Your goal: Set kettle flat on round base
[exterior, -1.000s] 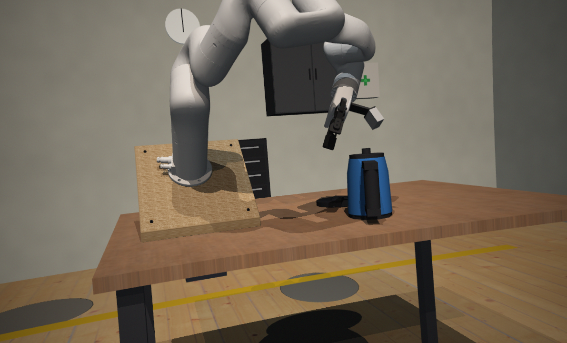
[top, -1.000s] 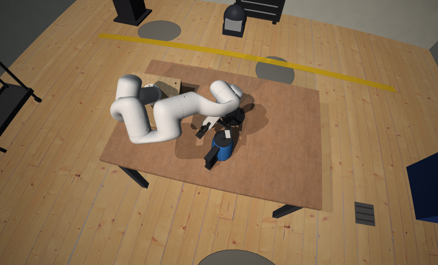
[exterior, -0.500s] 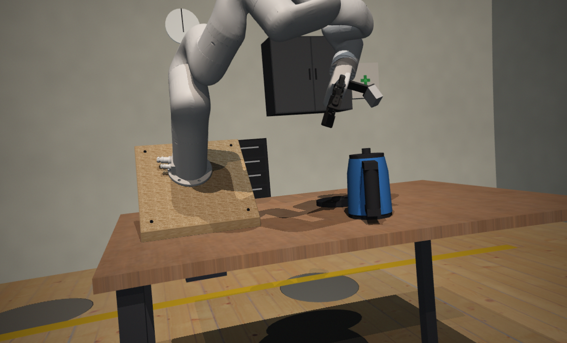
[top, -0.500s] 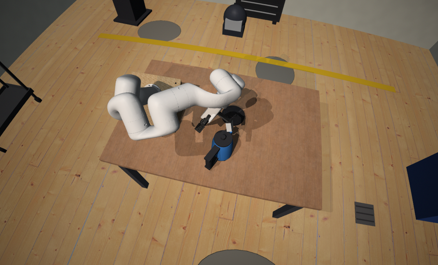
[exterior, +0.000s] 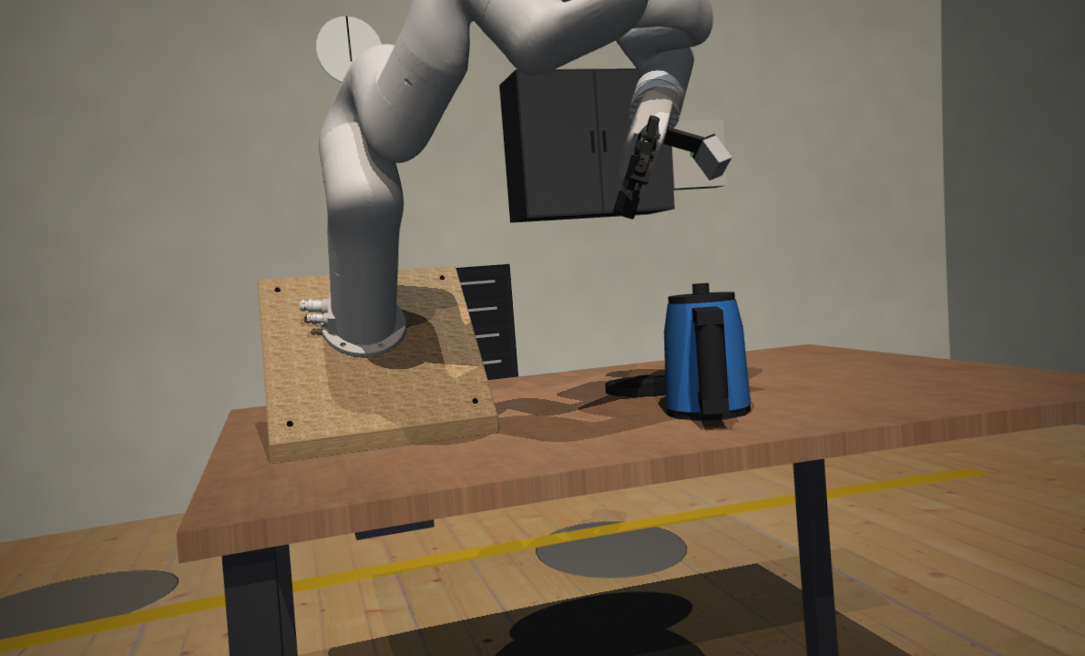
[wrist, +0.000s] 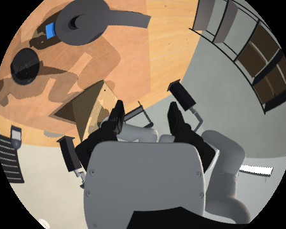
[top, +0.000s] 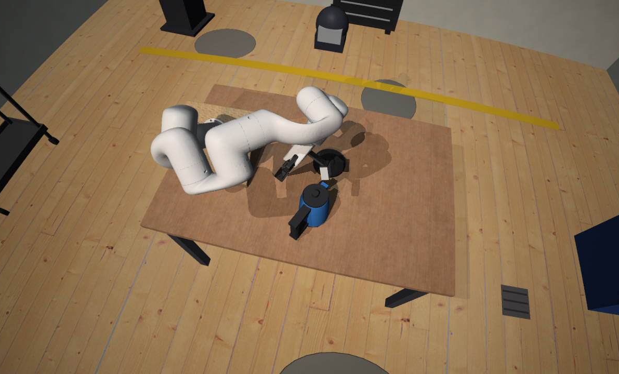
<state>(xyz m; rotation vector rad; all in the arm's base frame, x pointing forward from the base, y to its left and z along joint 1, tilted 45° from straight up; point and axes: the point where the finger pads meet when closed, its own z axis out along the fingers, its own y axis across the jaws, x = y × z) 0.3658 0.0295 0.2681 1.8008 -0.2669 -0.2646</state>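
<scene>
Now: the blue kettle 230 mm below my hand and 90 mm ahead of it. Also, from my hand: round black base 320 mm below, 300 mm to the left, 90 mm ahead.
</scene>
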